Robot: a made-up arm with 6 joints.
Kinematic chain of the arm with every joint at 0, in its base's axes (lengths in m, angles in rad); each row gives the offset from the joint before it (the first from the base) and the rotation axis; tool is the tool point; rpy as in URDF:
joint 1: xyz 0 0 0.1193 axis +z
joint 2: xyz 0 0 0 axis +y
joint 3: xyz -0.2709 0 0.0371 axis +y
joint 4: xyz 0.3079 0 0.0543 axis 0.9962 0 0.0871
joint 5: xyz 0 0 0 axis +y
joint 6: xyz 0.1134 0 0.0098 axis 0.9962 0 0.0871
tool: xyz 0 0 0 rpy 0 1.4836 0
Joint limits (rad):
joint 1: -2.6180..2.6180
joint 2: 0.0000..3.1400
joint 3: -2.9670..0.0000
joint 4: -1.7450..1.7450
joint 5: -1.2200..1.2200
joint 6: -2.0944..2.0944
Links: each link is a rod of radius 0.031 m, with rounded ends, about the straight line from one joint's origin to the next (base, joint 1, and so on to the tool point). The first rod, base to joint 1, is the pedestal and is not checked.
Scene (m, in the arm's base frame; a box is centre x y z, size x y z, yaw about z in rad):
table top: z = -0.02
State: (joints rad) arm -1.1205 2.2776 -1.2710 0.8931 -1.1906 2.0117
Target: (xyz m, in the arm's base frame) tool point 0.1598 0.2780 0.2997
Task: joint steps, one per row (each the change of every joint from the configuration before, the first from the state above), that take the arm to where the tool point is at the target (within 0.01 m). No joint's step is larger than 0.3 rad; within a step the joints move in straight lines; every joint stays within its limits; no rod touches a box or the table.
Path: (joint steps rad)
1: 0.2794 -0.1255 0.0857 -0.0868 -0.0037 0.0000
2: 0.2795 -0.1255 0.0858 -0.0868 -0.0037 0.0000
3: 0.2794 -0.1256 0.0857 -0.0868 -0.0036 0.0000
4: 0.2794 -0.1255 0.0858 -0.0868 -0.0037 0.0000
5: 0.2794 -0.1255 0.0857 -0.0868 -0.0037 0.0000
6: 0.2795 -0.1255 0.0858 -0.0868 -0.0036 0.0000
7: 0.2794 -0.1256 0.0857 -0.0868 -0.0037 0.0000
8: 0.2794 -0.1255 0.0858 -0.0868 -0.0037 0.0000

